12 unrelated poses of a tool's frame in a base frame.
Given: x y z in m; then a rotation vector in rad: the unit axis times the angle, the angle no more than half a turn.
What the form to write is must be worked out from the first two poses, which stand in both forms.
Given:
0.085, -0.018, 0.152, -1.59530, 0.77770, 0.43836
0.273, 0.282, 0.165, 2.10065, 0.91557, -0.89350
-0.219, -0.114, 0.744, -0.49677, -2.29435, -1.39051
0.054, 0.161, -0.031, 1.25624, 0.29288, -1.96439
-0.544, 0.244, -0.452, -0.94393, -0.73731, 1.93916
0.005, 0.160, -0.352, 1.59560, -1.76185, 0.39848
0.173, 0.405, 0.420, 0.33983, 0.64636, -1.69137
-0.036, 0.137, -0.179, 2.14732, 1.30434, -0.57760
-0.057, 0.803, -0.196, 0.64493, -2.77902, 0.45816
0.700, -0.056, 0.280, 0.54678, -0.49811, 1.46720
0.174, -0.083, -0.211, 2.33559, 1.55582, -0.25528
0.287, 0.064, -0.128, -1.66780, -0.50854, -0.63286
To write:
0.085, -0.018, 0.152, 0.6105, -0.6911, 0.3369, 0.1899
0.273, 0.282, 0.165, 0.3345, 0.8049, 0.3508, -0.3424
-0.219, -0.114, 0.744, 0.2051, -0.1782, -0.8230, -0.4988
0.054, 0.161, -0.031, 0.3855, 0.4932, 0.1150, -0.7713
-0.544, 0.244, -0.452, 0.4179, -0.3762, -0.2939, 0.7729
0.005, 0.160, -0.352, 0.3576, 0.6183, -0.6827, 0.1544
0.173, 0.405, 0.420, 0.6049, 0.1469, 0.2794, -0.7311
-0.036, 0.137, -0.179, 0.2781, 0.8001, 0.4860, -0.2152
-0.057, 0.803, -0.196, 0.1257, 0.2214, -0.9542, 0.1573
0.700, -0.056, 0.280, 0.6811, 0.2437, -0.2220, 0.6538
0.174, -0.083, -0.211, 0.1611, 0.8180, 0.5449, -0.0894
0.287, 0.064, -0.128, 0.5999, -0.7194, -0.2194, -0.2730

